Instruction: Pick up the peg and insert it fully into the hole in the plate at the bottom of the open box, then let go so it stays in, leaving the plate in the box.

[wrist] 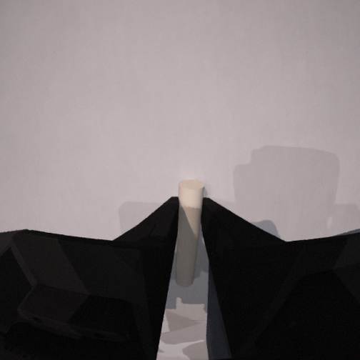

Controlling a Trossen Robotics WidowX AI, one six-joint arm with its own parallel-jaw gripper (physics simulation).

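Observation:
The peg (189, 240) is a plain cream-coloured cylinder in the lower middle of the wrist view. Its pale round end face shows at the top, and its narrower other end shows lower down between the fingers. My gripper (189, 203) is shut on the peg, with one black fingertip against each side just below the pale end. Whether the peg touches the surface behind it cannot be told. The plate and its hole cannot be made out. A narrow dark blue-grey face (215, 315) shows beside the right finger; it may be part of the box, but I cannot tell.
A pale grey surface (125, 90) fills the upper part of the view. Shadows fall on it right of the peg and behind the fingers. A grey shaded area and pale, irregular patches show between the fingers near the bottom edge.

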